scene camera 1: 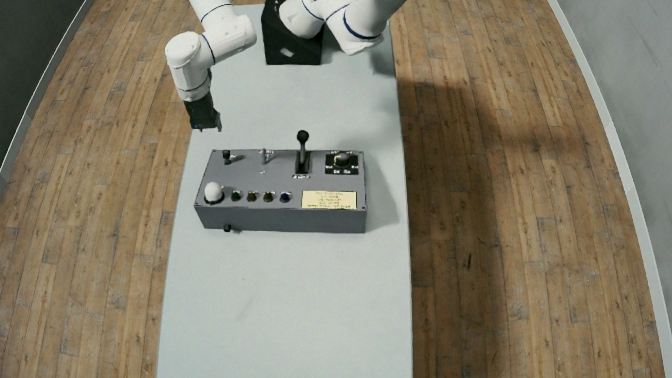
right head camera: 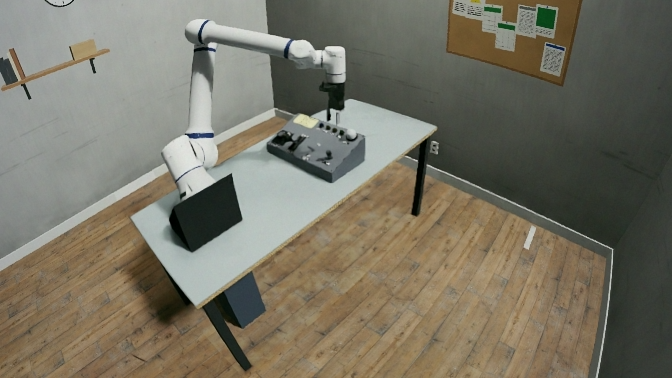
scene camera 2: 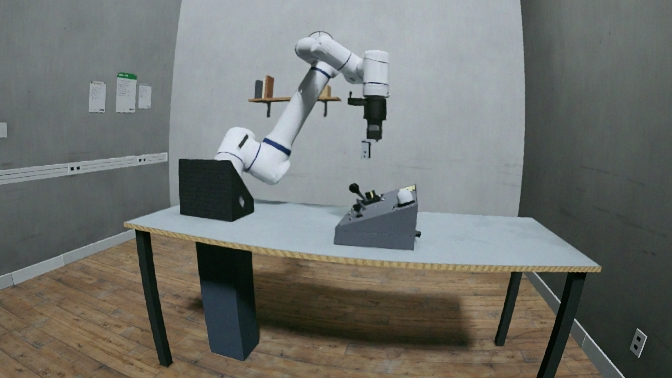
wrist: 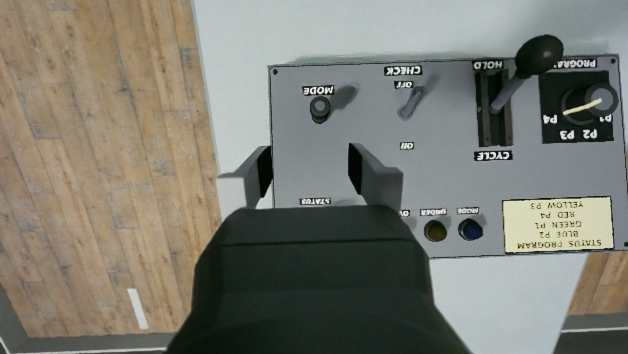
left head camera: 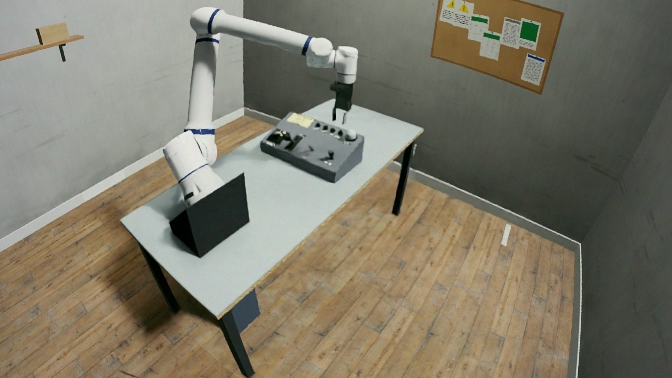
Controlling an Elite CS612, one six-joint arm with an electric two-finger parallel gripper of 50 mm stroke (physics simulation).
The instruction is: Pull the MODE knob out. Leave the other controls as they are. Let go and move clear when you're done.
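Seen in the pictures: gripper, fingertip midpoint: (scene camera 1: 211, 129) (right head camera: 333, 122) (scene camera 2: 365, 158) (wrist: 310, 160) (left head camera: 338, 122); arm's base at its link origin: (scene camera 1: 298, 19) (right head camera: 200, 196) (scene camera 2: 221, 181) (left head camera: 206, 196).
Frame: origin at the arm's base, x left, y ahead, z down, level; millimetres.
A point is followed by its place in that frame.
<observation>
The MODE knob (wrist: 320, 110) @(x -236, y 617, z 13 mm) (scene camera 1: 226, 156) @(x -234, y 627, z 22 mm) (left head camera: 330, 155) @(x -239, y 605, z 32 mm) (right head camera: 328, 154) @(x -242, y 605, z 25 mm) is a small black knob standing on the sloped face of the grey control box (wrist: 445, 175) @(x -73, y 725, z 28 mm) (scene camera 1: 280, 220) @(x -69, y 835, z 62 mm) (scene camera 2: 375, 237) @(x -312, y 685, z 107 mm), beside its MODE label. How far it stands out is hard to tell. My gripper (wrist: 310, 160) @(x -252, y 639, z -138 mm) (left head camera: 339, 119) @(x -252, y 639, z -138 mm) (right head camera: 333, 120) @(x -252, y 639, z -138 mm) (scene camera 1: 210, 130) @(x -252, y 639, z -138 mm) (scene camera 2: 366, 150) @(x -252, y 639, z -138 mm) is open and empty, pointing down high above the box. In the wrist view the knob shows beyond the fingertips, toward the top of the picture, apart from both fingers. The STATUS lamp is hidden behind the gripper there.
The box also bears the CHECK toggle (wrist: 411, 104) @(x -119, y 625, z 32 mm), the tall CYCLE lever (wrist: 539, 55) @(x -5, y 587, z -17 mm) (scene camera 1: 302, 136) @(x 7, y 599, z -18 mm), the PROGRAM dial (scene camera 1: 342, 160) @(x 123, y 666, z 22 mm), a white dome (scene camera 1: 213, 192) @(x -253, y 789, z -40 mm) (scene camera 2: 405, 197) @(x -284, y 774, z -24 mm) and small coloured lamps. A small black knob (scene camera 1: 227, 228) @(x -236, y 836, z 99 mm) (scene camera 2: 418, 234) @(x -250, y 833, z 107 mm) sticks out of its upright side.
</observation>
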